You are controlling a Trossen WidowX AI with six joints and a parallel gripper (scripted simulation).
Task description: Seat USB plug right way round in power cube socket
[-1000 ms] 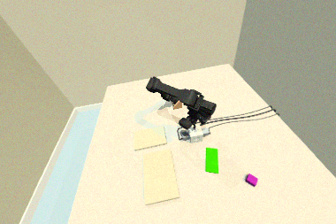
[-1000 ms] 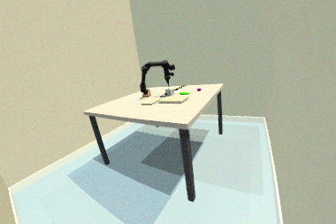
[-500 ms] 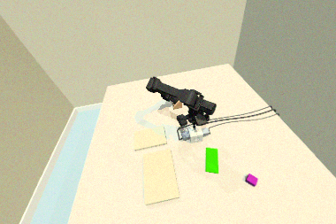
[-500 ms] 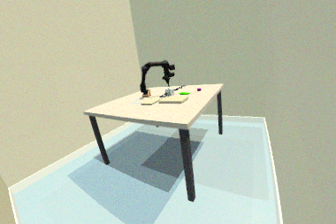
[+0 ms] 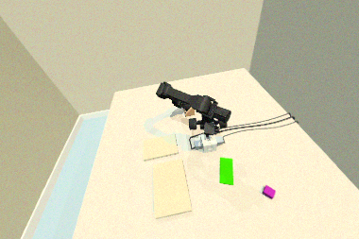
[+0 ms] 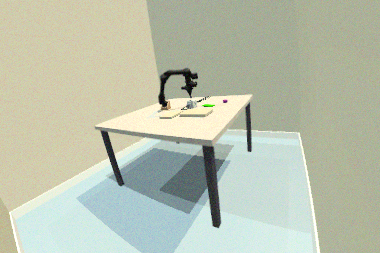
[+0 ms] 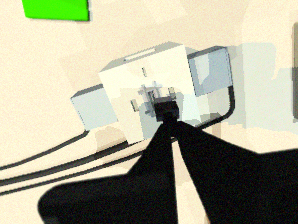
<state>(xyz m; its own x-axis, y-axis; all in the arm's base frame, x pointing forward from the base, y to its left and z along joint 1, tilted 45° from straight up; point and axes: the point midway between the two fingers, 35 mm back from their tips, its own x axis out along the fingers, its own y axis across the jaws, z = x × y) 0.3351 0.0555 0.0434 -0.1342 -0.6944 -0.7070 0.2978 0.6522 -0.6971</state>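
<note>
The dark USB plug lies 2 cm below my gripper tip. The rest, counted from my gripper tip: green flat block 17 cm ahead, 3 cm to the left, 13 cm below; USB socket 1 cm to the left, 6 cm below; magenta block 33 cm ahead, 16 cm to the left, 12 cm below.
</note>
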